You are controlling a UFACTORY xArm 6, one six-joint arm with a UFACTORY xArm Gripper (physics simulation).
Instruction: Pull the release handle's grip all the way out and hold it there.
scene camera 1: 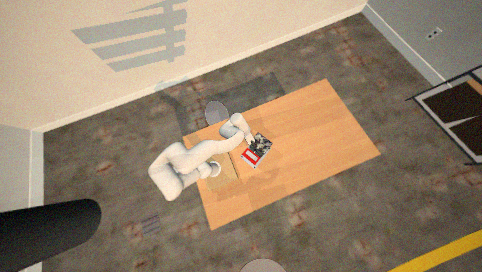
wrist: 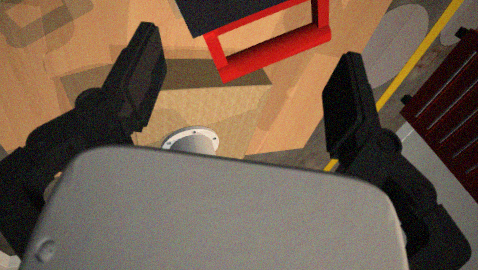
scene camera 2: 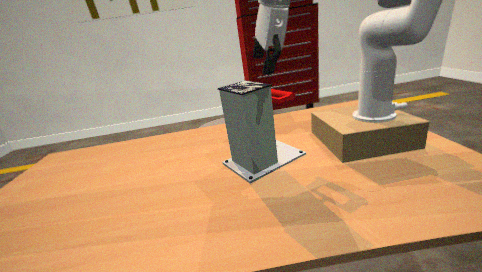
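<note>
The release handle's red grip (scene camera 1: 248, 159) (scene camera 2: 286, 96) (wrist: 277, 56) is a rectangular loop. It sticks out sideways near the top of a grey-green box post (scene camera 2: 250, 130) with a dark patterned top (scene camera 1: 263, 143) (wrist: 220, 12). The post stands upright on a pale base plate (scene camera 2: 292, 151). My gripper (scene camera 2: 264, 61) (wrist: 248, 58) is open and empty. It points down above the grip and the post's top edge. In the wrist view the grip's outer bar lies between the directions of the two wide-apart fingers, toward the top. The gap in height is hard to judge.
The post stands on the wooden table (scene camera 1: 320, 125) (scene camera 2: 125, 200). The arm's base sits on a wooden block (scene camera 2: 385, 142) (wrist: 215, 107) beside it. A red tool chest (scene camera 2: 305, 55) (wrist: 450, 115) stands behind, beyond the table.
</note>
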